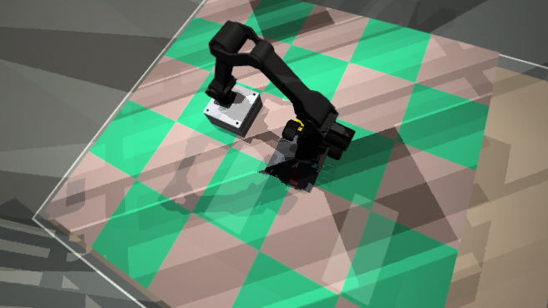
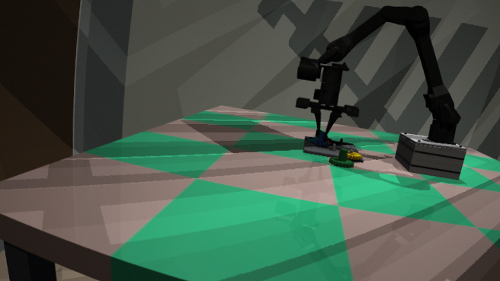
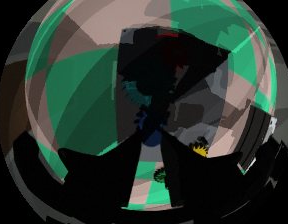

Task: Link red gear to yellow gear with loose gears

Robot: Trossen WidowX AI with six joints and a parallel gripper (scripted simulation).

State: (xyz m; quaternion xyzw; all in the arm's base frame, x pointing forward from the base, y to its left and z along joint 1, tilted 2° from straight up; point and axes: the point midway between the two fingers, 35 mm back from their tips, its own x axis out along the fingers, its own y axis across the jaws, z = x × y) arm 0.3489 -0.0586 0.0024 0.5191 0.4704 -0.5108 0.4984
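Right now my gripper tip is 10 mm above the blue gear. Round my gripper tip: yellow gear (80 mm behind, 80 mm to the left, 30 mm below); then red gear (30 mm behind, 90 mm to the right, 30 mm below); then teal gear (50 mm to the right, 20 mm below).
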